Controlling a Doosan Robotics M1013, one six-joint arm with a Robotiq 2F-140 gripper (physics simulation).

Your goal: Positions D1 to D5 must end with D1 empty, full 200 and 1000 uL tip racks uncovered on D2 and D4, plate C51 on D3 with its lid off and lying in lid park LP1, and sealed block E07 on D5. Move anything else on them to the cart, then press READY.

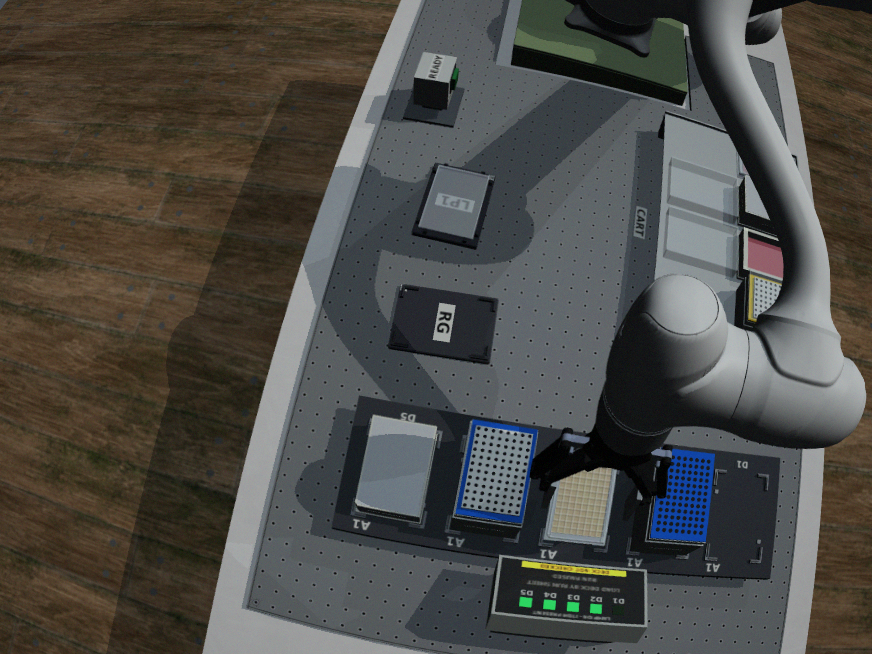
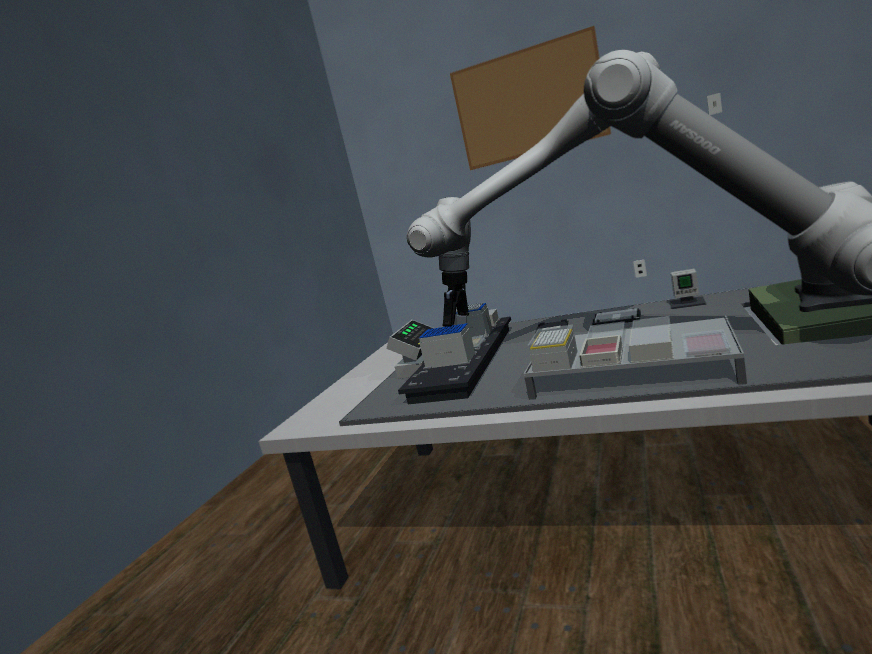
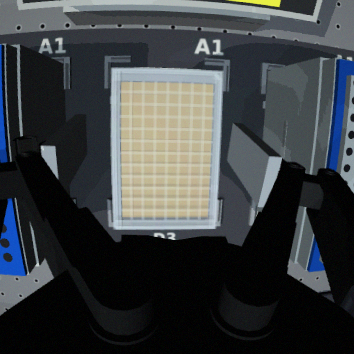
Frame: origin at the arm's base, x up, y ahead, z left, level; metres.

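Where they show: gripper, fingertip midpoint: (image 1: 586, 505) (image 3: 158, 137); arm's base, link origin: (image 1: 614, 17) (image 2: 841, 295).
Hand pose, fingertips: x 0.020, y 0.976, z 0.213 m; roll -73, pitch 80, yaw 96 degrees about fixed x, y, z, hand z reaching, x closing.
Each offset is from my fingertips to the top centre of the thing. "spot": to the spot under its first point.
My gripper (image 1: 600, 482) (image 2: 455, 313) (image 3: 158, 137) is open and empty. Its fingers straddle plate C51's place D3 from above, between the neighbouring racks. The plate there @(dy -0.011, dx +0.000, dz -0.008 m) (image 1: 581, 508) (image 3: 166, 150) has tan wells and a clear rim; I cannot read its label or tell whether a clear lid covers it. A blue rack @(dy -0.033, dx +0.074, dz +0.113 m) (image 1: 683, 496) (image 2: 447, 346) stands on D2. A blue-rimmed white rack @(dy +0.019, dx +0.077, dz -0.129 m) (image 1: 497, 468) stands on D4. A silver-topped block @(dy +0.046, dx +0.022, dz -0.250 m) (image 1: 397, 466) sits on D5. D1 (image 1: 736, 520) is bare. A pale, see-through panel @(dy -0.400, dx -0.050, dz -0.345 m) (image 1: 455, 202) lies on LP1.
The cart (image 1: 697, 137) (image 2: 739, 369) bears a yellow-rimmed rack @(dy -0.379, dx +0.063, dz +0.202 m) (image 2: 552, 348), a pink-filled box @(dy -0.485, dx +0.024, dz +0.186 m) (image 2: 600, 349), a pale box @(dy -0.592, dx +0.034, dz +0.171 m) (image 2: 650, 344) and a pinkish plate @(dy -0.699, dx +0.009, dz +0.155 m) (image 2: 706, 343). RG @(dy -0.201, dx -0.054, dz -0.282 m) (image 1: 443, 322), the READY box @(dy -0.600, dx +0.037, dz -0.462 m) (image 1: 434, 77) (image 2: 683, 283) and the lamp panel @(spot: dy +0.140, dx +0.053, dz +0.017 m) (image 1: 567, 598), D2 to D5 lit, stand around.
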